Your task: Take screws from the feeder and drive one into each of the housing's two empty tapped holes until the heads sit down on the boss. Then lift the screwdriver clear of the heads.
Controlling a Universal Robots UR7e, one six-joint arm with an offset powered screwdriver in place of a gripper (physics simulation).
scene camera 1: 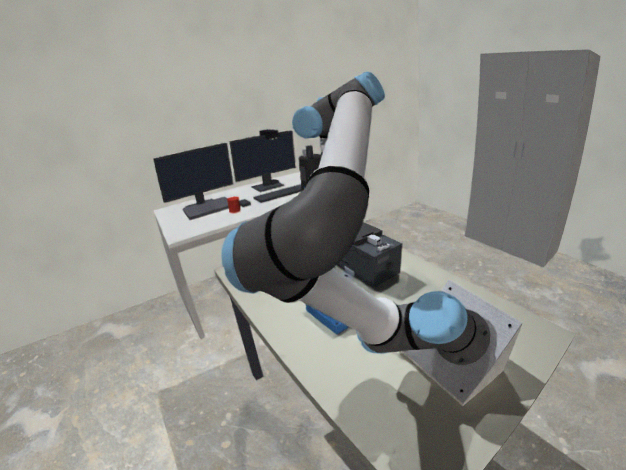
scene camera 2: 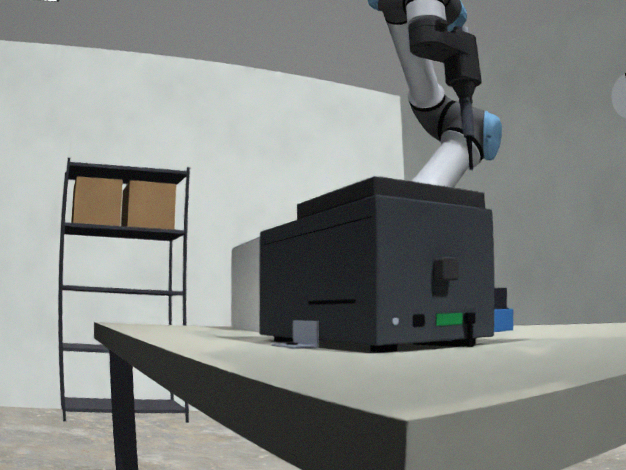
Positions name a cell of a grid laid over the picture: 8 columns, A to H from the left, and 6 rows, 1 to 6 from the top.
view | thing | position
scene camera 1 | dark box-shaped feeder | E4
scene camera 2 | dark box-shaped feeder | E4
